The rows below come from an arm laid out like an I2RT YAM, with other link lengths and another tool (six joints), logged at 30 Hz.
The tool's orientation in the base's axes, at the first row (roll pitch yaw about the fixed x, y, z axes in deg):
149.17 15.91 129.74
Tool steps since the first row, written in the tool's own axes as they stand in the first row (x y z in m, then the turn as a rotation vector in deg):
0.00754 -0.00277 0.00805 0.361 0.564 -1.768
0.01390 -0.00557 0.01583 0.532 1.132 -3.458
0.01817 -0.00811 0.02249 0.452 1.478 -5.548
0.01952 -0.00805 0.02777 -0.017 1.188 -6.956
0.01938 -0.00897 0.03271 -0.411 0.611 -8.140
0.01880 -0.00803 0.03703 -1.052 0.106 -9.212
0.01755 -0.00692 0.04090 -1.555 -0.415 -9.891
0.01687 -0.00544 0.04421 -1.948 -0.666 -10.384
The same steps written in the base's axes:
-0.00183 0.00494 -0.01008 -0.863 0.378 1.639
-0.00310 0.00894 -0.01963 -1.564 0.630 3.268
-0.00355 0.01141 -0.02755 -2.456 0.492 5.186
-0.00147 0.01322 -0.03225 -3.100 -0.252 6.334
0.00078 0.01323 -0.03675 -3.832 -1.096 7.136
0.00403 0.01406 -0.03969 -4.309 -2.059 7.948
0.00754 0.01443 -0.04200 -4.667 -2.873 8.390
0.01060 0.01538 -0.04381 -4.837 -3.401 8.781

